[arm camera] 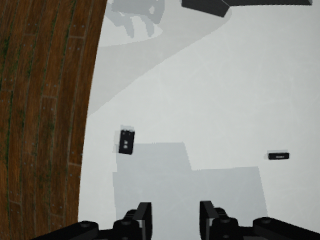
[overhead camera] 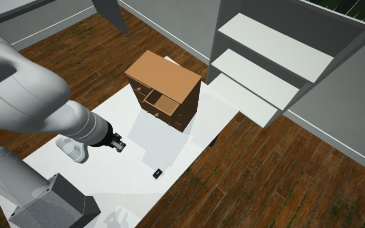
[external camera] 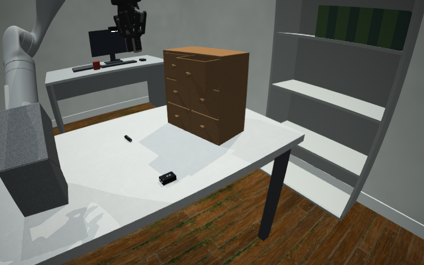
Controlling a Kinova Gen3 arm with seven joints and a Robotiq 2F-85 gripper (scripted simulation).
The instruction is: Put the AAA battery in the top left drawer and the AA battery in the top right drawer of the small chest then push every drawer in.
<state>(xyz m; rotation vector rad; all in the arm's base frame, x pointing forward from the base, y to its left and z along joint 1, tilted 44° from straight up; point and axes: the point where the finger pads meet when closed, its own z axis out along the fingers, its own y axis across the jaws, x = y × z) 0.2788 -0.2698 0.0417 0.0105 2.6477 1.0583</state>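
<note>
My hand is 20 mm short of the black AA battery, 230 mm to the right of it and 390 mm above it. From my hand the other things lie so: blue AAA battery (310 mm ahead, 160 mm to the left, 160 mm below); black box (90 mm to the right, 380 mm below).
</note>
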